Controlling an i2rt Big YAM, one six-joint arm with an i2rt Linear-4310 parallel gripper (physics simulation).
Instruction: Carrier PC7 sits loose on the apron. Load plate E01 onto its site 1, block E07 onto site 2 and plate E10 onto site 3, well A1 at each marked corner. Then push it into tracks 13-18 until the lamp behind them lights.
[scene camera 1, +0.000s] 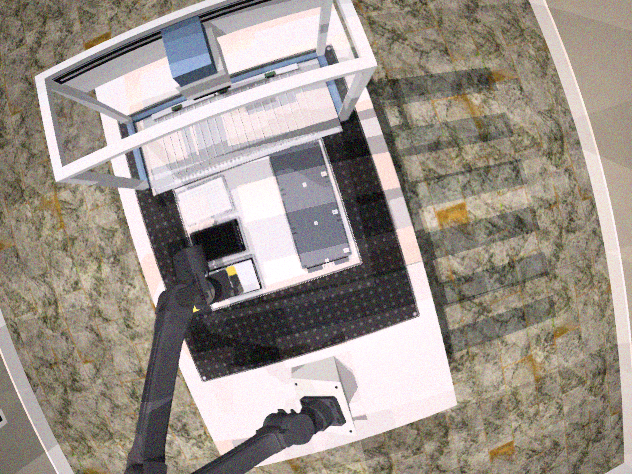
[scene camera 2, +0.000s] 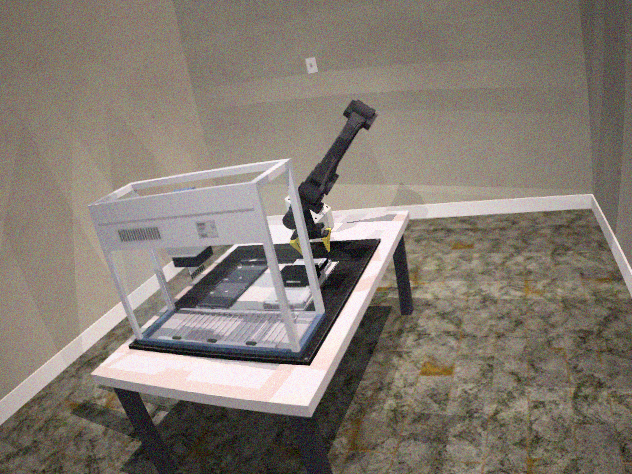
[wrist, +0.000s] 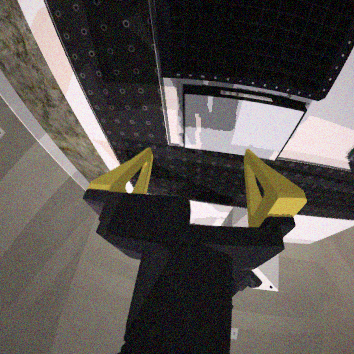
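Seen in the pictures: gripper, fingertip midpoint: (scene camera 2: 316, 253) (wrist: 196, 151); arm's base, link origin: (scene camera 1: 324, 409).
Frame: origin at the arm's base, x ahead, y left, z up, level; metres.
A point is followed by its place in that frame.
The dark grey carrier (scene camera 1: 308, 204) @(x 0.500, y -0.147, z -0.120 m) (scene camera 2: 247, 275) @(x 0.431, y -0.127, z -0.120 m) lies on the white apron (scene camera 1: 265, 204) @(x 0.540, y -0.042, z -0.131 m), with small white marks along it. Left of it stand, in a row, a white plate (scene camera 1: 204, 201) (scene camera 2: 287, 296), a black block (scene camera 1: 217, 239) @(x 0.500, y 0.105, z -0.105 m) (scene camera 2: 298, 275) @(x 0.534, y 0.126, z -0.078 m) (wrist: 250, 40) @(x 0.480, y 0.108, z -0.095 m) and a pale plate in a dark-edged holder (scene camera 1: 248, 275) @(x 0.384, y 0.062, z -0.105 m) (wrist: 265, 127) @(x 0.394, y 0.074, z -0.105 m) at the near end. Their labels cannot be read. My gripper (scene camera 1: 214, 288) @(x 0.386, y 0.144, z -0.067 m) (scene camera 2: 313, 250) @(x 0.386, y 0.144, z -0.067 m) (wrist: 196, 151) @(x 0.386, y 0.144, z -0.067 m) is open and empty, its yellow fingers above the near side of the pale plate, which it partly hides in scene camera 1. The striped tracks (scene camera 1: 239, 122) @(x 0.774, y -0.051, z -0.131 m) (scene camera 2: 229, 326) lie beyond the apron.
A white frame (scene camera 1: 214, 107) @(x 0.699, y -0.053, z 0.349 m) (scene camera 2: 273, 275) @(x 0.913, y 0.240, z 0.114 m) with upright posts stands over the tracks. A blue and grey head (scene camera 1: 188, 51) @(x 0.823, y -0.039, z 0.329 m) hangs from its beam. The black perforated mat (scene camera 1: 306, 311) @(x 0.237, y -0.043, z -0.131 m) surrounds the apron. The arm's base (scene camera 1: 326, 408) @(x 0.022, y -0.011, z 0.042 m) stands on the table's near end.
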